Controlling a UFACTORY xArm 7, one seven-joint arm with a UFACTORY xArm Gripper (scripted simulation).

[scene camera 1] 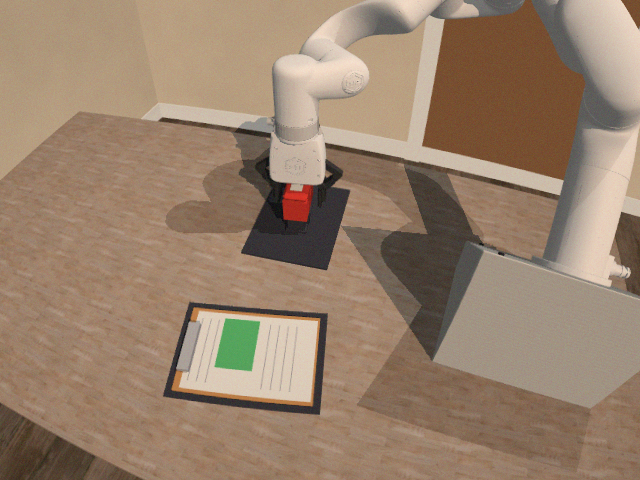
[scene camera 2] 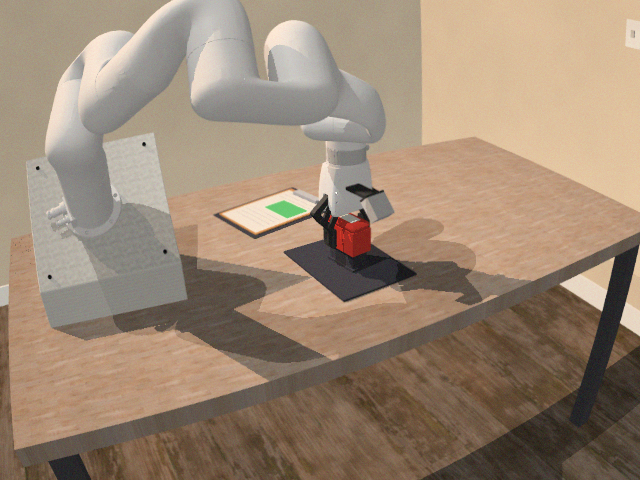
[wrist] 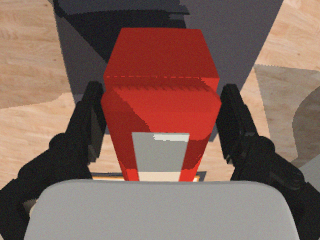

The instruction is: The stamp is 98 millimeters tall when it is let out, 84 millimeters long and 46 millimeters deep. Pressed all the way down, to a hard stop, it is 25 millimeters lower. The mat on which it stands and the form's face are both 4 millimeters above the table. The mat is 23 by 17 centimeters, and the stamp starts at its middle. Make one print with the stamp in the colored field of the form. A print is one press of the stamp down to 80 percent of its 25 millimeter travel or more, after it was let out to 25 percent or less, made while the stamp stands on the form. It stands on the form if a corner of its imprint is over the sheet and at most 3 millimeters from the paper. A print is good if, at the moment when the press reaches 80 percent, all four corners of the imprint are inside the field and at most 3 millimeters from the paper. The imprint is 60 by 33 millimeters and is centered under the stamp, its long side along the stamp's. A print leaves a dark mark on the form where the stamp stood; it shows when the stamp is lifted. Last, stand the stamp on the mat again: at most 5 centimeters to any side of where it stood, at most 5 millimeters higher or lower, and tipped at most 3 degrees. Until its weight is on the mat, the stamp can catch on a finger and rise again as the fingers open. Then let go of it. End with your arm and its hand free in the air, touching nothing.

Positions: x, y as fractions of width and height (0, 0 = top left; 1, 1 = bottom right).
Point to a red stamp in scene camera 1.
0.46, 0.41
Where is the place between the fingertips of my gripper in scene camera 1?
0.47, 0.42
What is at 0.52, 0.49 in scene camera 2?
My gripper.
